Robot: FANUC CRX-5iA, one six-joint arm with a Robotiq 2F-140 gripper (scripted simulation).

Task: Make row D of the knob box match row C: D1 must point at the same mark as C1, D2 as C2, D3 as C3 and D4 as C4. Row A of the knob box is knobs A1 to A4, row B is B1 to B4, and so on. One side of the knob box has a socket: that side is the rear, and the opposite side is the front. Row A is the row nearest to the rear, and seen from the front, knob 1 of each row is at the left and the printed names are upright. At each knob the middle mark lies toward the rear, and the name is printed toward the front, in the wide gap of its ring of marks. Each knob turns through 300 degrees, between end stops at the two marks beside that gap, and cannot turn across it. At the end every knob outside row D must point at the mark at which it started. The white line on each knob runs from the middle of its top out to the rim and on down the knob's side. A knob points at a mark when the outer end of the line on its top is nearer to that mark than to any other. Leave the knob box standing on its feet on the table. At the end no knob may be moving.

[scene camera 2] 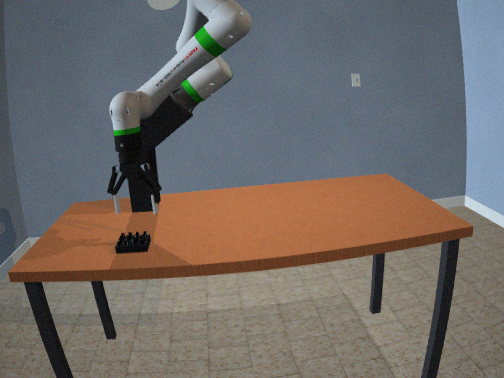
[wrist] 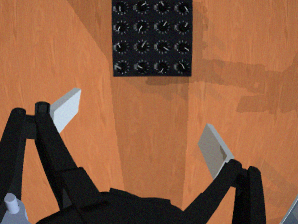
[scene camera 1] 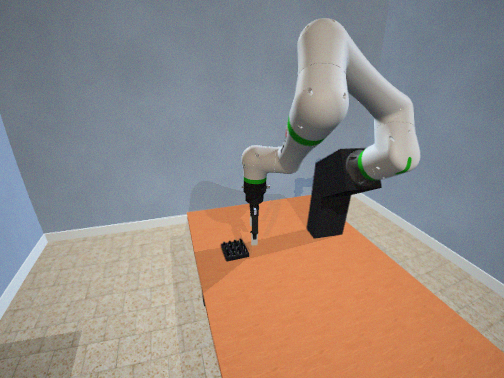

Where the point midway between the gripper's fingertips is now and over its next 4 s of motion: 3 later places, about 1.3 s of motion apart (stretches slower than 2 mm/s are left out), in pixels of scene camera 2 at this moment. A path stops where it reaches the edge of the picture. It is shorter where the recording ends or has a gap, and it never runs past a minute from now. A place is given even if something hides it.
The gripper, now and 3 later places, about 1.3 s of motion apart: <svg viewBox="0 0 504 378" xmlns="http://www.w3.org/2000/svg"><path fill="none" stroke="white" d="M136 212L139 225L141 236L142 242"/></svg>
